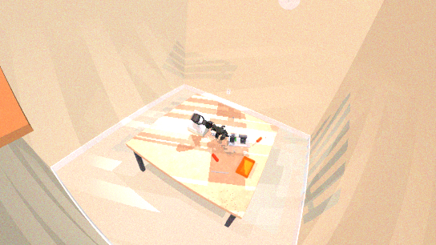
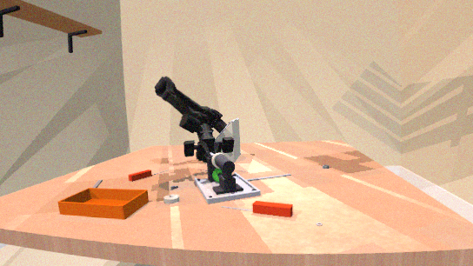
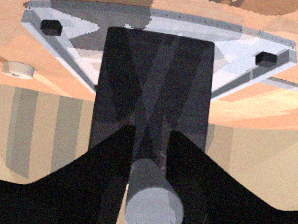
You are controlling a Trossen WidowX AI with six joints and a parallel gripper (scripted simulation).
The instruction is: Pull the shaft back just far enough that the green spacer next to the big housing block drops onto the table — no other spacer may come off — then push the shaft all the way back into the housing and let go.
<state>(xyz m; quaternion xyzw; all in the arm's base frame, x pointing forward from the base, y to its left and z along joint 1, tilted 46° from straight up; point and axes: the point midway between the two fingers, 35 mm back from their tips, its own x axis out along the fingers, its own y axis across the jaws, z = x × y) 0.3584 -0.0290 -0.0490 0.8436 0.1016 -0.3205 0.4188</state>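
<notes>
My gripper tip is now 70 mm short of the green spacer, 30 mm to the right of it and 30 mm above it. The rest, counted from my gripper tip: white spacer (230 mm ahead, 70 mm to the right, 60 mm below); then orange tray (290 mm ahead, 240 mm to the right, 50 mm below); then shaft (30 mm ahead, 10 mm to the left, 20 mm above).
</notes>
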